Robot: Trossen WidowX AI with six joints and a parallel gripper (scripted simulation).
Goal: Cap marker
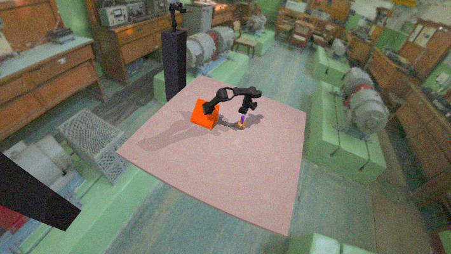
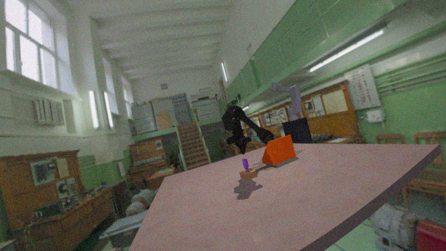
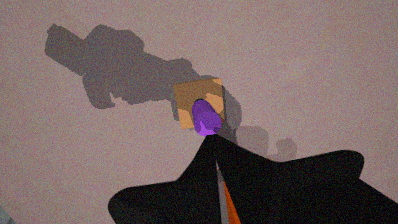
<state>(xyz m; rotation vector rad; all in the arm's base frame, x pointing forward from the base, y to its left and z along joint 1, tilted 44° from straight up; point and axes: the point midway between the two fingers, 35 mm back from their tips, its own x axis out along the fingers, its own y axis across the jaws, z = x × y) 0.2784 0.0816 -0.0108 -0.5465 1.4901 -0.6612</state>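
Right now my gripper tip is 5 cm above the purple cap.
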